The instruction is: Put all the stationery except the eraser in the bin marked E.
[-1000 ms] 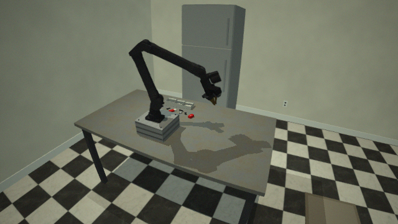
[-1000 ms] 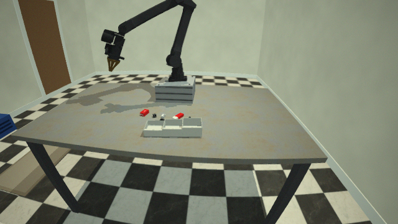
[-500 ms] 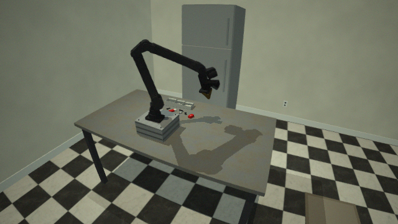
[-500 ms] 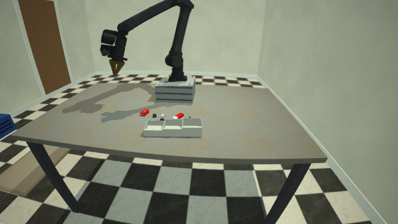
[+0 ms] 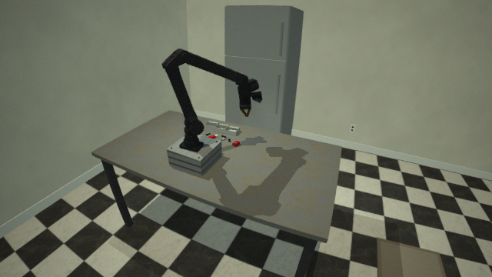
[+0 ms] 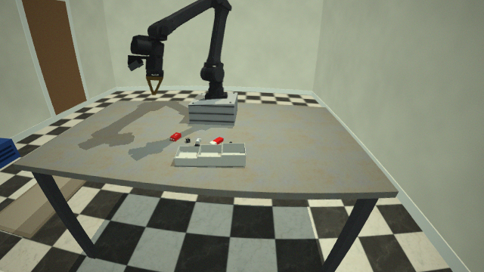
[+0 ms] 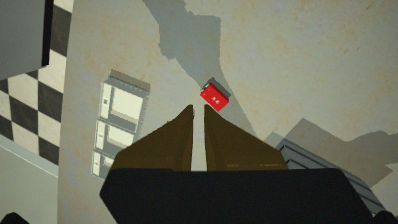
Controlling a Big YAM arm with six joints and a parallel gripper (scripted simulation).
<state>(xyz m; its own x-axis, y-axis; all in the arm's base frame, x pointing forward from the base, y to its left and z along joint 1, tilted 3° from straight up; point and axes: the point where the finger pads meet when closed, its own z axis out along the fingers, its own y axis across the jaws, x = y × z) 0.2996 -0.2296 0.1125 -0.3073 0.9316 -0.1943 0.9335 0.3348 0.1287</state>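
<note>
Now: hand 230 mm to the right of the joined bins, 190 mm above it and 150 mm short of it. The rest, counted from my hand: red 9 V battery: 210 mm below, 60 mm to the left, 10 mm behind; grey pencil sharpener: 210 mm below, 170 mm to the left, 10 mm ahead; black die: 210 mm below, 130 mm to the left, 10 mm ahead.
</note>
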